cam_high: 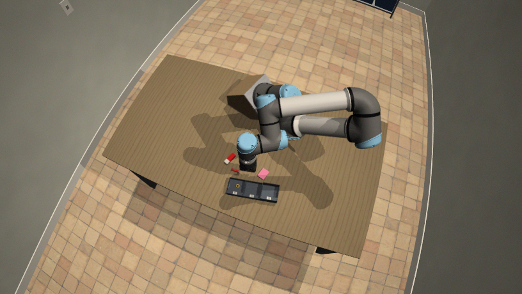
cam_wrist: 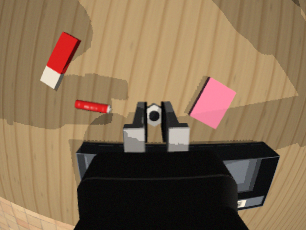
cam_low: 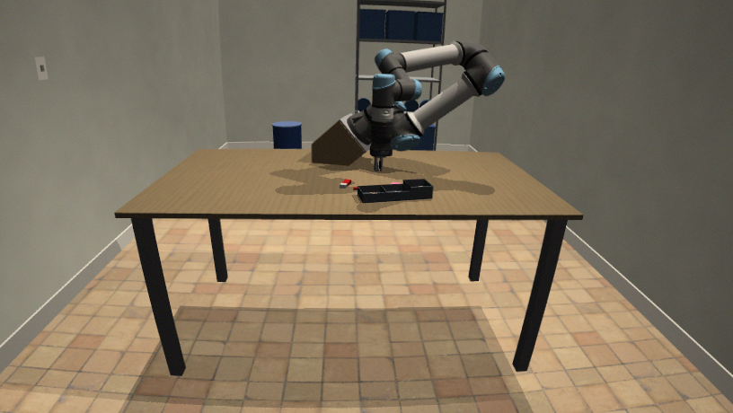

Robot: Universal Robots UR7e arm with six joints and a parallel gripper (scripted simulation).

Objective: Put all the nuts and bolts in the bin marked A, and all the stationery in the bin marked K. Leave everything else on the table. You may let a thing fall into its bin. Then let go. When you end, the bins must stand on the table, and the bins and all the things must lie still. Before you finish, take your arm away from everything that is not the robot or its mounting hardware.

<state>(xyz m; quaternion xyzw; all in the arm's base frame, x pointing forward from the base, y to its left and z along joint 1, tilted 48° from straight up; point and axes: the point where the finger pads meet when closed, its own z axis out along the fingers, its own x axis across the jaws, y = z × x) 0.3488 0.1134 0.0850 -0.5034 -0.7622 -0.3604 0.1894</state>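
Right now the brass nut is 10 cm ahead of my hand and 7 cm below it. Round my hand: pink flat block (8 cm below, 7 cm to the left, 3 cm behind); then red cylinder (8 cm below, 6 cm to the right, 4 cm ahead); then white nut (2 cm below).
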